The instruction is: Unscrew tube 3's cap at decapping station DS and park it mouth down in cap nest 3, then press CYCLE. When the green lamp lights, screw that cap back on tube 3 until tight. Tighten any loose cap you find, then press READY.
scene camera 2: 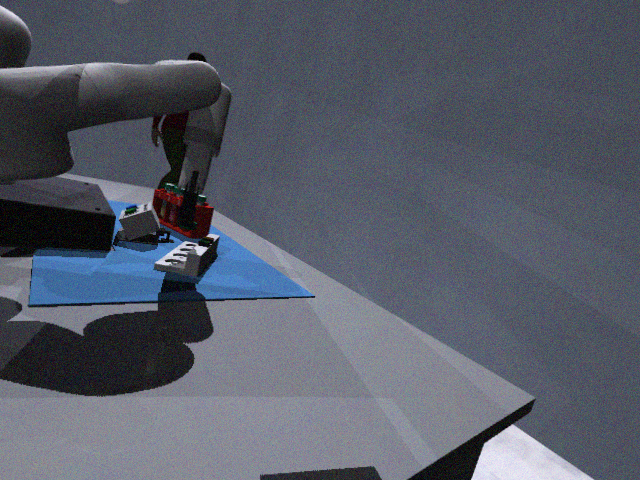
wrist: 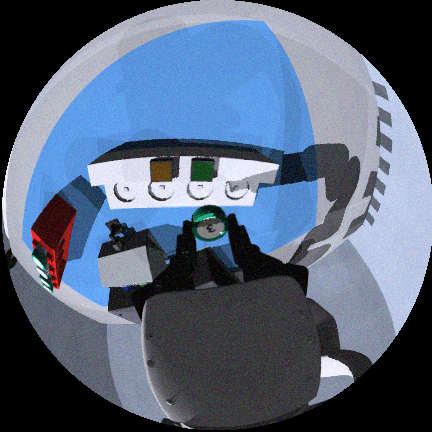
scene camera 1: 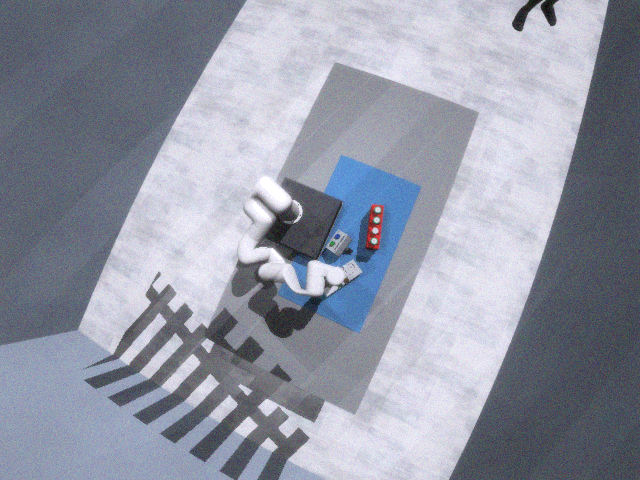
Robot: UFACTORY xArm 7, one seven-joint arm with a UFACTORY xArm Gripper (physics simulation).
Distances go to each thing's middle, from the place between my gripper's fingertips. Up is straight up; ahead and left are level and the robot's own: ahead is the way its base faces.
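You'd find the grey control box (wrist: 136, 258) 2 cm behind my hand, 4 cm below it, and 18 cm to the left of it.
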